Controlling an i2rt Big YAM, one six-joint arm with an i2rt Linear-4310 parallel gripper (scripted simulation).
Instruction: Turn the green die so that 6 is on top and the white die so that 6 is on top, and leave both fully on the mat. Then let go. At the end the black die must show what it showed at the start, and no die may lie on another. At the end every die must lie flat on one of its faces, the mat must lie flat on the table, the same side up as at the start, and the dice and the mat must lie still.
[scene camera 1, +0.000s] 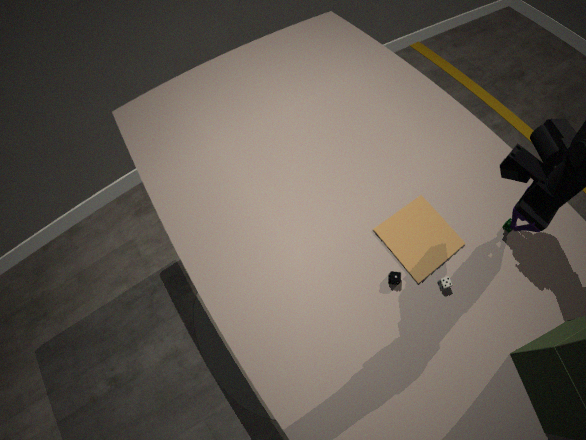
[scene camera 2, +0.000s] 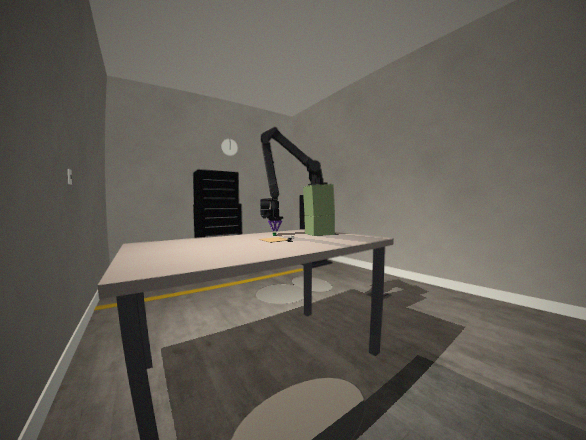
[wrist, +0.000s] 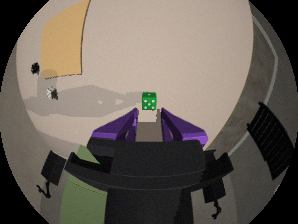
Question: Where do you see my gripper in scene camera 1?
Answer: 516, 223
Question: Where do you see a tan mat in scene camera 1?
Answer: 421, 240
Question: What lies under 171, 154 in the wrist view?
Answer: My gripper.
